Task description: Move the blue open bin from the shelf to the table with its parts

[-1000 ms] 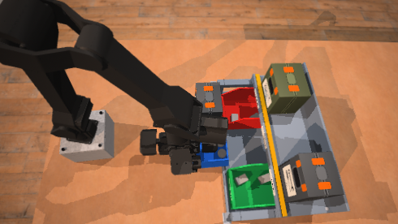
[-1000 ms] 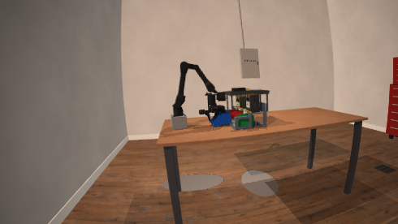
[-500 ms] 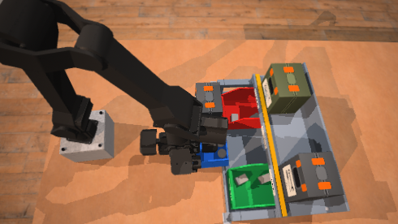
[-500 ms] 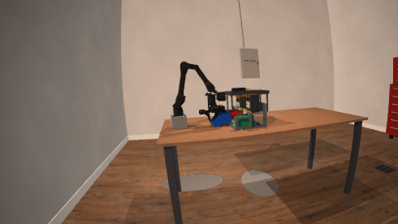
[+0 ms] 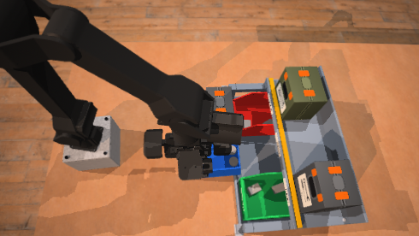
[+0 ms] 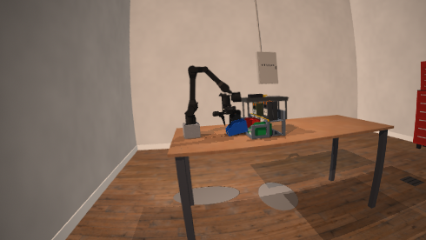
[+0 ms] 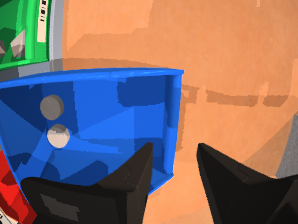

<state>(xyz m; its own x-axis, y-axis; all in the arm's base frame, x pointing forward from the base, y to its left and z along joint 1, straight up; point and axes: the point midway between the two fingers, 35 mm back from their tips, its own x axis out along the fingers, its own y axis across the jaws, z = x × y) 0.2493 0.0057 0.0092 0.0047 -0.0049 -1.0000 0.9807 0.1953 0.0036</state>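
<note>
My hand is 6 cm short of the blue open bin, 5 cm above it and 1 cm to the right of it. From my hand the other things lie so: red bin (17 cm ahead, 15 cm to the left, 6 cm below); green bin (21 cm ahead, 7 cm to the right, 6 cm below); yellow rail (22 cm ahead, 4 cm to the left, 1 cm above).
</note>
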